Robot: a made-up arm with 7 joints. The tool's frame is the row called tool. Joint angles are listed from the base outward. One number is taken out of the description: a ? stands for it. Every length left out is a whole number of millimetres.
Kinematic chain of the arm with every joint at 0, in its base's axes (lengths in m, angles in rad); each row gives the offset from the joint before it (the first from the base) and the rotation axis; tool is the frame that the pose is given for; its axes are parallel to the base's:
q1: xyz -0.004 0 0.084 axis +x
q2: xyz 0 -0.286 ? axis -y
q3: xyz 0.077 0 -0.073 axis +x
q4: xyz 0 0.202 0.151 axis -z
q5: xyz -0.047 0.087 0 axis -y
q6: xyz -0.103 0 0.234 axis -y
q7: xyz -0.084 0 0.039 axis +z
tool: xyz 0.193 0.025 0
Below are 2 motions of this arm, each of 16 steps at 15 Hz.
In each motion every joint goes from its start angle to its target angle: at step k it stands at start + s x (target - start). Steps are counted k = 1, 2, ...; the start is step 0. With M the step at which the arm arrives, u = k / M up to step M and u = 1 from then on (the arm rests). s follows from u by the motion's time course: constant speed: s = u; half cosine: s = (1 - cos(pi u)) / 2; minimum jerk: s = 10 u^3 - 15 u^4 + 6 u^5.
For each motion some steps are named. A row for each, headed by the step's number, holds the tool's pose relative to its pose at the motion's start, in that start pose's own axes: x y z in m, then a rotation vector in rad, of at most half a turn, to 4 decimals.
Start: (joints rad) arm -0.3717 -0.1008 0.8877 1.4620 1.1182 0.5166 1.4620
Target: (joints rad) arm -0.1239 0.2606 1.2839 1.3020 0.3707 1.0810 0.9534
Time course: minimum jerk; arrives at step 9
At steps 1, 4, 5, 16:
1: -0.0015 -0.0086 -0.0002 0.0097 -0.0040 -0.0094
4: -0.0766 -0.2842 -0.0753 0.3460 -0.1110 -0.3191
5: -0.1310 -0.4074 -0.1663 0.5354 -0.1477 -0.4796
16: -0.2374 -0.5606 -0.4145 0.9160 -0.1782 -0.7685

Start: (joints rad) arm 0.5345 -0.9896 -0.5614 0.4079 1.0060 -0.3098 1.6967
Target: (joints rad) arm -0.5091 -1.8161 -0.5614 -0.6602 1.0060 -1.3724 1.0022
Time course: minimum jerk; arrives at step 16
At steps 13, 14, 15, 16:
13: 0.0774 -0.4379 0.1752 2.0610 0.4163 0.1236
14: 0.0802 -0.4532 0.1658 2.1270 0.4272 0.1310
15: 0.0813 -0.4594 0.1617 2.1545 0.4313 0.1345
16: 0.0814 -0.4604 0.1610 2.1589 0.4320 0.1351

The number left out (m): 0.325
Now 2 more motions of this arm.
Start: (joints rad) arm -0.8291 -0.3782 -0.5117 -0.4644 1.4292 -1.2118 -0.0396
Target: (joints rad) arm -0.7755 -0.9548 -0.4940 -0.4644 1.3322 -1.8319 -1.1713
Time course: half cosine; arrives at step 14
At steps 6, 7, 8, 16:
6: -0.0074 -0.0996 -0.0006 0.0015 0.4550 -0.3227
7: -0.0142 -0.1276 -0.0001 -0.0400 0.5831 -0.4017
8: -0.0216 -0.1555 0.0026 -0.1001 0.7066 -0.4730
16: -0.0370 -0.2510 0.0337 -0.4466 1.0682 -0.6472

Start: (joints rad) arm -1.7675 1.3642 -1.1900 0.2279 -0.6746 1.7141 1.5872
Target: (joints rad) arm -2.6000 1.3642 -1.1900 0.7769 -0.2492 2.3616 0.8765
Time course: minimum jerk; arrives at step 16
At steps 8, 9, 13, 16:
8: 0.0510 -0.1077 0.1337 -0.9311 -0.0451 -0.4165
9: 0.0574 -0.1182 0.1814 -1.1459 -0.0995 -0.5044
13: 0.0678 -0.0995 0.3270 -1.7556 -0.3362 -0.7124
16: 0.0686 -0.0908 0.3470 -1.8425 -0.3793 -0.7347

